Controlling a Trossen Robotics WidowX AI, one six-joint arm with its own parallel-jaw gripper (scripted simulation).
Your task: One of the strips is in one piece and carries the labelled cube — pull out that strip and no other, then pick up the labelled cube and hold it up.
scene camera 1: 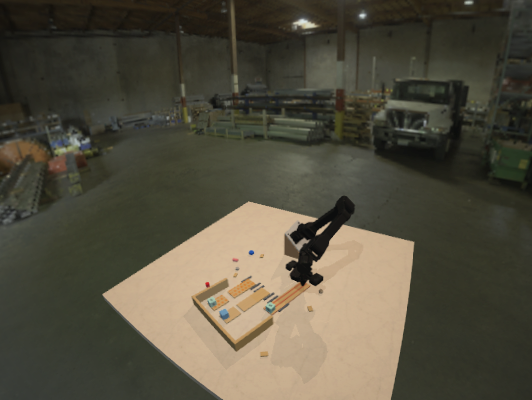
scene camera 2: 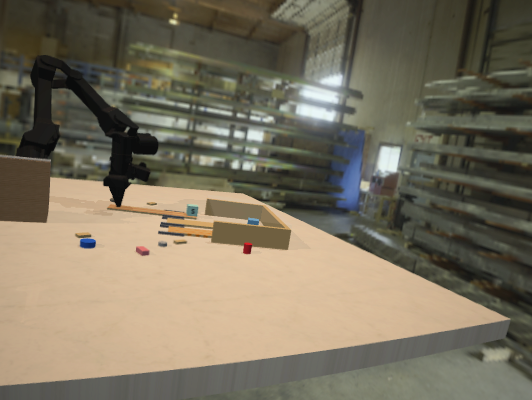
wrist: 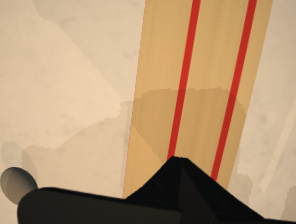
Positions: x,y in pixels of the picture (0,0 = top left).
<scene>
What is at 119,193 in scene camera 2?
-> My gripper.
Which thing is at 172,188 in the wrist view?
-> My gripper.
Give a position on a red-lined strip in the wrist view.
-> At 196,73
</scene>
